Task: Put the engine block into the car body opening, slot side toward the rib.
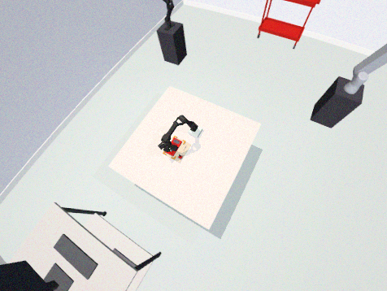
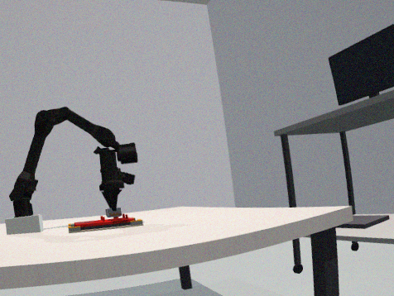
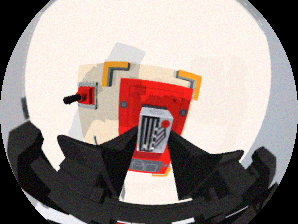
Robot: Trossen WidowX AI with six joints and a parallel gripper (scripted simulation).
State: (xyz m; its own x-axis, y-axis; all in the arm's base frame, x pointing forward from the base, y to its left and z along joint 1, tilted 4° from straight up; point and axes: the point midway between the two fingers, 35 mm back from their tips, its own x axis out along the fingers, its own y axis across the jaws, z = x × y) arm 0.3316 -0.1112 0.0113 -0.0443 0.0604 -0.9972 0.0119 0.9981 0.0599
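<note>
Right now the grey engine block is 1 cm below my gripper tip.
</note>
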